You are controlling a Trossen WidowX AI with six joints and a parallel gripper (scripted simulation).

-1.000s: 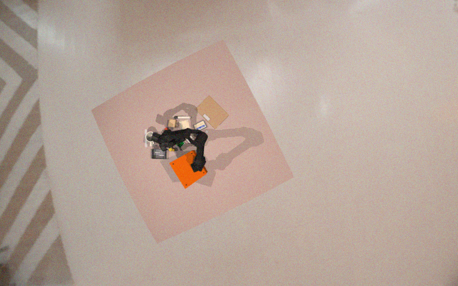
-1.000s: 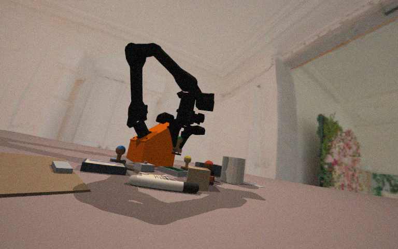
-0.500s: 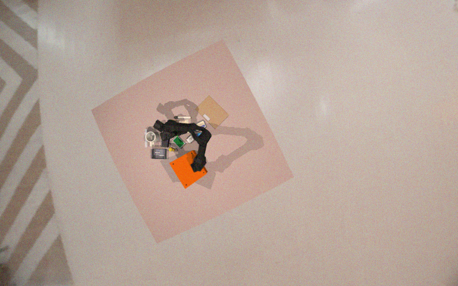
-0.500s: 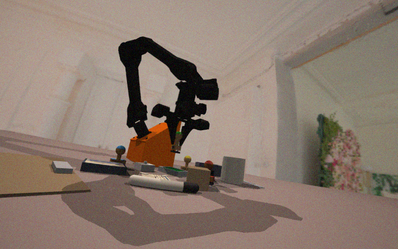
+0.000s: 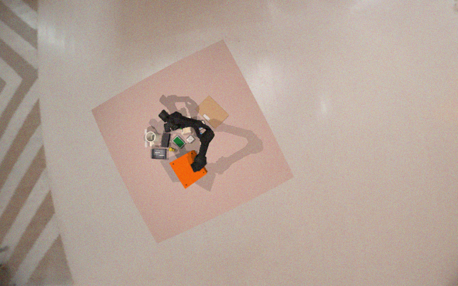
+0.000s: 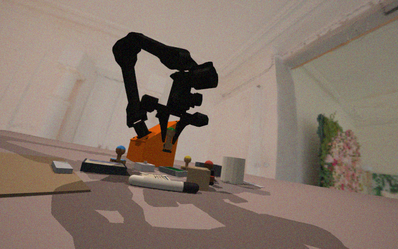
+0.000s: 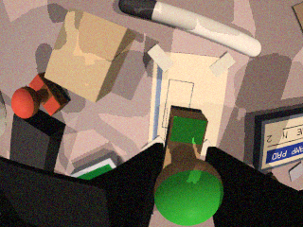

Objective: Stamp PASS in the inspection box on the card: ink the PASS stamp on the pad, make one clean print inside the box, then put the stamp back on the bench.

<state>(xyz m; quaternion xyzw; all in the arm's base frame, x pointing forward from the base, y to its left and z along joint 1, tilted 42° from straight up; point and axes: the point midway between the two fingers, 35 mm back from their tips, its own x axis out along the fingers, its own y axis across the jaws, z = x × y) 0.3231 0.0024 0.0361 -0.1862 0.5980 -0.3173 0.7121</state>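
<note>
Now: gripper tip 10 mm to the left of the cream card and 90 mm above it. From my gripper tip the other things lie so: marker (80 mm ahead, 10 mm to the right, 80 mm below); then red-knobbed stamp (40 mm ahead, 120 mm to the left, 70 mm below); then tan box (60 mm ahead, 60 mm to the left, 70 mm below).
</note>
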